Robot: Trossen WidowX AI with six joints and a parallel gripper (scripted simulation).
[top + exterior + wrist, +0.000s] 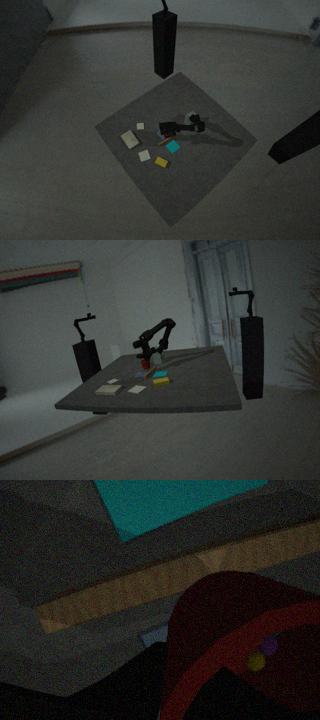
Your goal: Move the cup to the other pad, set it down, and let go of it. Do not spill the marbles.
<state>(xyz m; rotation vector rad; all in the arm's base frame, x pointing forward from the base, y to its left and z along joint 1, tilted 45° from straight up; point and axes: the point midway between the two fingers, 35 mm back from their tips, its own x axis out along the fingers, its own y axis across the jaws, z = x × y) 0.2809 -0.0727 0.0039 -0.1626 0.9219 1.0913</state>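
The yellow marble lies 30 mm ahead of my gripper tip, 40 mm to the right of it and 20 mm below it. Also, from my gripper tip: purple marble: 40 mm ahead, 30 mm to the right, 20 mm below; then wooden bar: 30 mm ahead, 10 mm to the left, 90 mm below; then red cup: 20 mm ahead, 20 mm to the right.
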